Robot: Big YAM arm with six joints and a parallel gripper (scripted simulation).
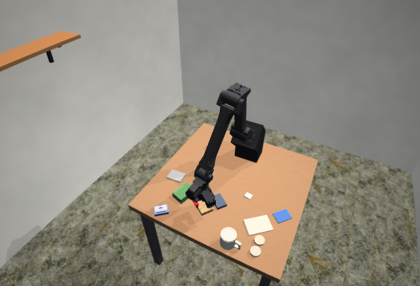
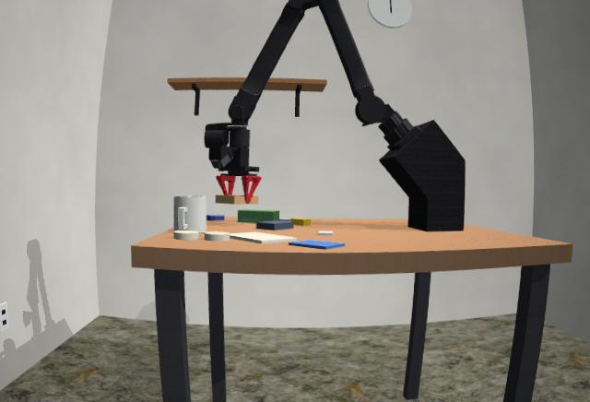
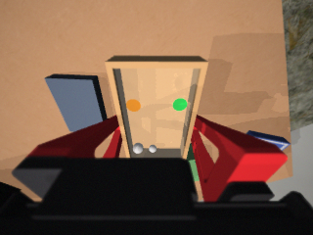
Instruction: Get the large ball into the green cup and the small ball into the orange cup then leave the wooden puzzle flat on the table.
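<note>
Now: hand 1 cm above the wooden puzzle. Round my hand: yellow block: 18 cm behind, 10 cm to the right, 7 cm below; dark blue block: 11 cm behind, 7 cm below, 4 cm to the left; green block: 16 cm to the right, 6 cm below, 5 cm behind.
</note>
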